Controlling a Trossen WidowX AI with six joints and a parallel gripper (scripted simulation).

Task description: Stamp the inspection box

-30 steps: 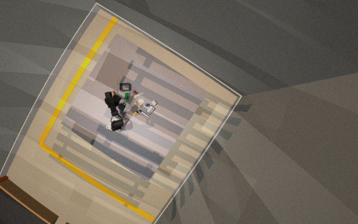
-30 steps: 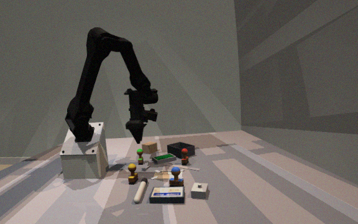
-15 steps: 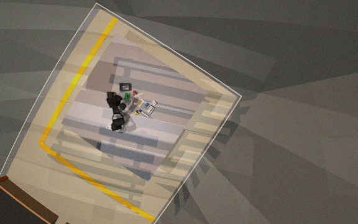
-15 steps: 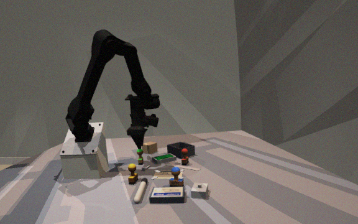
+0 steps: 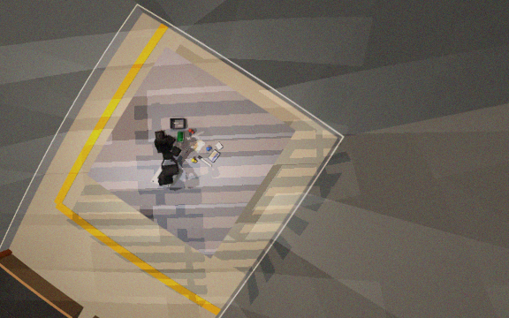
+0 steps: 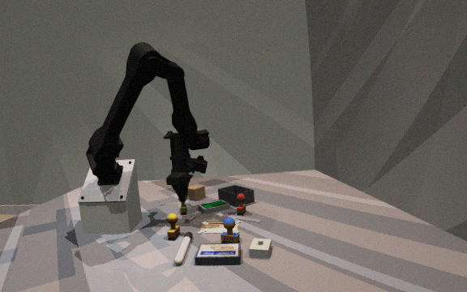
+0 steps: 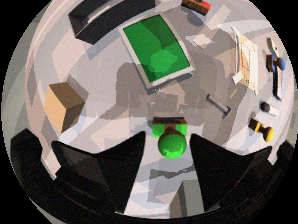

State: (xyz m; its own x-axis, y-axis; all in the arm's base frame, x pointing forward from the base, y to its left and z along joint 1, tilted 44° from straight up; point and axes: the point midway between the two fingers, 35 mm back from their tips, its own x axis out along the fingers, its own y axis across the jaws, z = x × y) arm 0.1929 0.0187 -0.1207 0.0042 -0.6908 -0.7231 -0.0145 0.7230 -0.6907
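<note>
The green-knobbed stamp is 20 mm below my gripper tip. The rest, counted from my gripper tip: yellow-knobbed stamp: 190 mm to the right, 20 mm below; tan block: 10 mm ahead, 160 mm to the left, 20 mm below; green ink pad: 90 mm ahead, 20 mm to the left, 40 mm below.
</note>
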